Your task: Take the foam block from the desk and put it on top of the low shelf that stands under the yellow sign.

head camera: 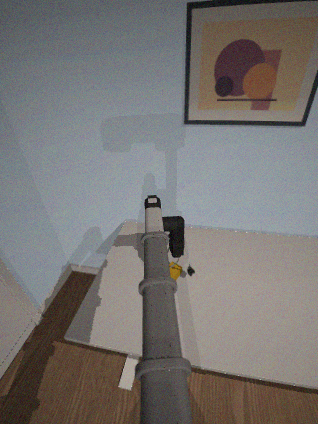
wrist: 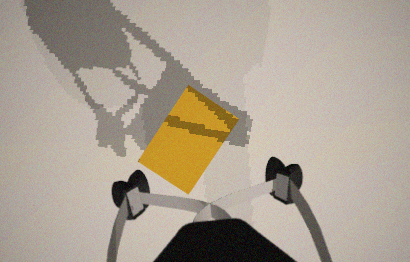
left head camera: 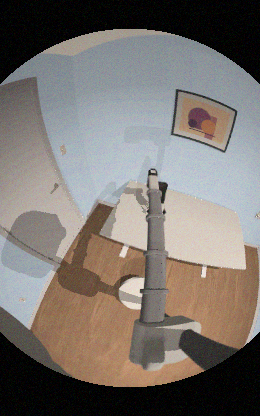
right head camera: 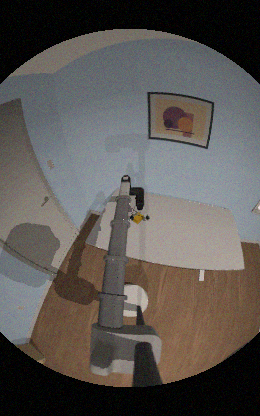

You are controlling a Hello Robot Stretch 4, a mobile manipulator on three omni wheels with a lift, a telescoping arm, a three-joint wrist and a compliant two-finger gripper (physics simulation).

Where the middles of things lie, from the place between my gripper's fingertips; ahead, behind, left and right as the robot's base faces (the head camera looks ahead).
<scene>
I see the yellow foam block (wrist: 195,129) 4 cm ahead of my hand, 3 cm below it and 1 cm to the left of it. Round my hand: framed picture (head camera: 240,69) 79 cm above, 39 cm ahead, 36 cm to the right.
</scene>
